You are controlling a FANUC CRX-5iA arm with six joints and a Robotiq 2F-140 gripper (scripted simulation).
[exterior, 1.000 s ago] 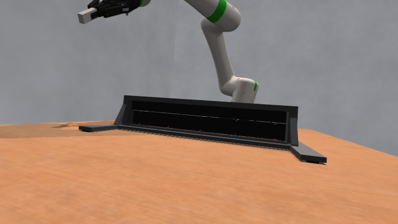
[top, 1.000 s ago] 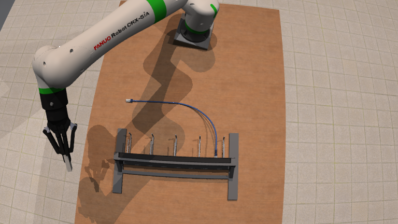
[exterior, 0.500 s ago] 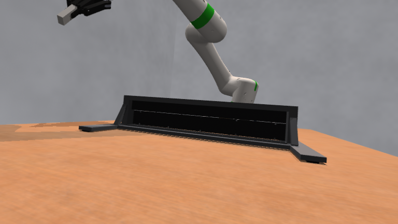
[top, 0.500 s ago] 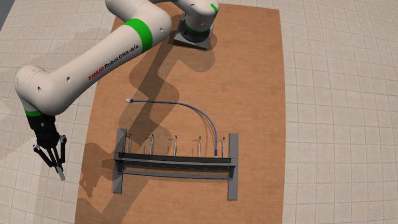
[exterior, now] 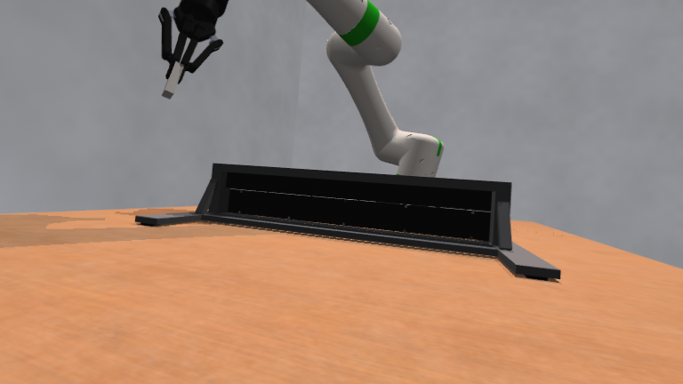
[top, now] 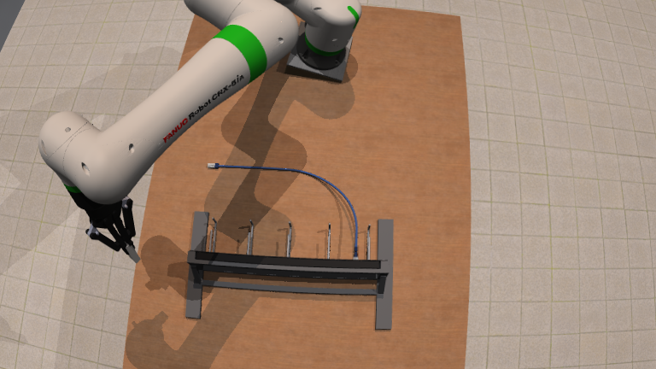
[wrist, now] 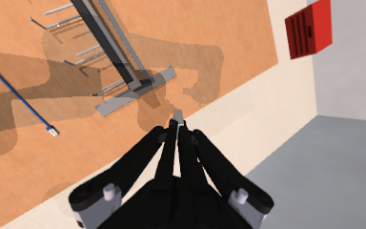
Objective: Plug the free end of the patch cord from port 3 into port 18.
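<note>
Now: the grey cord plug 31 cm behind my hand, 10 cm to the left of it and 24 cm below it.
</note>
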